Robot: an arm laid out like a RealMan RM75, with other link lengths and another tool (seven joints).
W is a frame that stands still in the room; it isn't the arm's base.
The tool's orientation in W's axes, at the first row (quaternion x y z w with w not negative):
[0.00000 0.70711 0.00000 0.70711]
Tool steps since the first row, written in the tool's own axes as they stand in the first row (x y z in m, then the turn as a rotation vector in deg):
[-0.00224 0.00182 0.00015 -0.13 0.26 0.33]
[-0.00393 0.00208 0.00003 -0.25 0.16 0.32]
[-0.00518 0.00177 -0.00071 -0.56 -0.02 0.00]
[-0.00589 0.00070 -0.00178 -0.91 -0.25 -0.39]
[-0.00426 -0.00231 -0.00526 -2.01 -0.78 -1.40]
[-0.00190 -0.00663 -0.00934 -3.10 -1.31 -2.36]
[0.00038 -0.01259 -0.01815 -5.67 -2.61 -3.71]
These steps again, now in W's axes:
[0.00015 0.00182 0.00224 0.33 0.26 0.13]
[0.00003 0.00208 0.00393 0.32 0.16 0.25]
[-0.00071 0.00177 0.00518 0.00 -0.02 0.56]
[-0.00178 0.00070 0.00589 -0.39 -0.25 0.91]
[-0.00526 -0.00231 0.00426 -1.40 -0.78 2.01]
[-0.00934 -0.00663 0.00190 -2.36 -1.31 3.10]
[-0.01815 -0.01259 -0.00038 -3.71 -2.61 5.67]

